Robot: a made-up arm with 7 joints. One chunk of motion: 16 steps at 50 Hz.
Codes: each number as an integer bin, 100 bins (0 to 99) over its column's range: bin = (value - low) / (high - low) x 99, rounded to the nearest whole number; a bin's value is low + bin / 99 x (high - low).
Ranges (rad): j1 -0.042..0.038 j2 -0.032..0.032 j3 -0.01..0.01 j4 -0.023..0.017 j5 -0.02..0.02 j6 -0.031..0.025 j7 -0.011..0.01
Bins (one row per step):
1: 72 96 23 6 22 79 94
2: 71 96 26 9 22 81 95
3: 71 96 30 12 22 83 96
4: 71 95 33 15 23 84 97
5: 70 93 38 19 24 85 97
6: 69 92 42 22 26 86 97
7: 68 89 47 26 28 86 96
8: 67 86 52 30 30 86 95
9: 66 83 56 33 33 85 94
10: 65 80 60 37 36 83 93
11: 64 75 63 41 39 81 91
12: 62 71 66 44 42 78 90
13: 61 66 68 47 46 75 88
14: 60 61 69 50 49 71 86
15: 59 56 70 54 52 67 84
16: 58 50 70 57 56 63 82
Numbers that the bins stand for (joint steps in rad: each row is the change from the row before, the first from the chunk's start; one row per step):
1: 0.01618 0.03006 -0.00535 -0.02058 -0.01111 0.01369 0.00894
2: 0.01537 0.03006 -0.00475 -0.01936 -0.01111 0.01482 0.00915
3: 0.01537 0.03006 -0.00394 -0.01815 -0.01111 0.01595 0.00936
4: 0.01537 0.02941 -0.00333 -0.01694 -0.01071 0.01652 0.00958
5: 0.01457 0.02812 -0.00232 -0.01532 -0.01030 0.01708 0.00958
6: 0.01376 0.02747 -0.00152 -0.01411 -0.00949 0.01765 0.00958
7: 0.01295 0.02554 -0.00051 -0.01249 -0.00869 0.01765 0.00936
8: 0.01214 0.02360 0.00051 -0.01088 -0.00788 0.01765 0.00915
9: 0.01133 0.02166 0.00131 -0.00967 -0.00667 0.01708 0.00894
10: 0.01053 0.01972 0.00212 -0.00805 -0.00545 0.01595 0.00873
11: 0.00972 0.01648 0.00273 -0.00643 -0.00424 0.01482 0.00830
12: 0.00810 0.01390 0.00333 -0.00522 -0.00303 0.01312 0.00809
13: 0.00729 0.01067 0.00374 -0.00401 -0.00141 0.01142 0.00767
14: 0.00648 0.00743 0.00394 -0.00280 -0.00020 0.00916 0.00724
15: 0.00568 0.00420 0.00414 -0.00118 0.00101 0.00690 0.00682
16: 0.00487 0.00032 0.00414 0.00003 0.00263 0.00464 0.00639

